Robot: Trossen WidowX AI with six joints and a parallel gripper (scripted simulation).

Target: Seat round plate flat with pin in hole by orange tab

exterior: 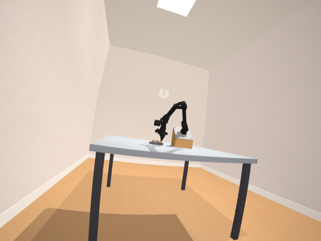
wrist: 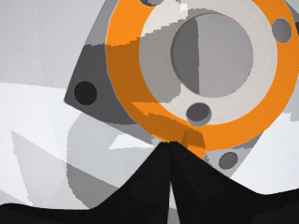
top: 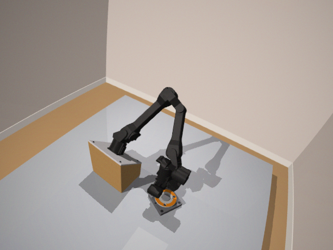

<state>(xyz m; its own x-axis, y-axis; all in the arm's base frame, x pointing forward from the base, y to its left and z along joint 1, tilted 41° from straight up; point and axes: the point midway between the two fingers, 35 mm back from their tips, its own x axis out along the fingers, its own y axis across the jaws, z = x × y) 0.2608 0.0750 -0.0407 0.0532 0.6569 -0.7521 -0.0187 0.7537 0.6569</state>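
Right now the round plate is 20 mm to the right of my gripper tip and 20 mm ahead of it.
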